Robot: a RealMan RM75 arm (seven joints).
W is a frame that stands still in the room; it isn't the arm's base.
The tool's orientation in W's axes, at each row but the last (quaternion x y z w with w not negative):
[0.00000, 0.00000, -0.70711, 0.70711]
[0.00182, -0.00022, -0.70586, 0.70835]
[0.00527, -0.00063, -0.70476, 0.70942]
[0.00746, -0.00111, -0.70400, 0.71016]
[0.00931, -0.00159, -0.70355, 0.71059]
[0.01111, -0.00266, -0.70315, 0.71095]
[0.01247, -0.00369, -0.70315, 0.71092]
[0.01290, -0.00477, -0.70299, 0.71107]
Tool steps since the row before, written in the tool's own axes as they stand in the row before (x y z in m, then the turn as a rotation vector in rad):
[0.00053, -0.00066, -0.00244, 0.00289, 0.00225, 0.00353]
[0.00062, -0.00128, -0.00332, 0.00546, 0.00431, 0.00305]
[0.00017, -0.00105, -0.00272, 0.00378, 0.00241, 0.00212]
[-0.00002, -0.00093, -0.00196, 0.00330, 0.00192, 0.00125]
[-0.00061, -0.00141, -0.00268, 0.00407, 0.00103, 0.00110]
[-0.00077, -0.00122, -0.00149, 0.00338, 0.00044, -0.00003]
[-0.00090, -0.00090, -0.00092, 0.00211, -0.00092, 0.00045]
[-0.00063, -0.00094, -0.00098, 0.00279, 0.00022, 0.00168]
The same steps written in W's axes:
[-0.00066, -0.00053, -0.00244, 0.00225, -0.00289, 0.00353]
[-0.00127, -0.00062, -0.00333, 0.00432, -0.00545, 0.00305]
[-0.00103, -0.00016, -0.00273, 0.00242, -0.00378, 0.00212]
[-0.00091, 0.00003, -0.00197, 0.00193, -0.00329, 0.00124]
[-0.00137, 0.00063, -0.00269, 0.00105, -0.00407, 0.00107]
[-0.00120, 0.00077, -0.00150, 0.00048, -0.00337, -0.00006]
[-0.00089, 0.00090, -0.00093, -0.00091, -0.00213, 0.00040]
[-0.00092, 0.00063, -0.00100, 0.00021, -0.00281, 0.00165]

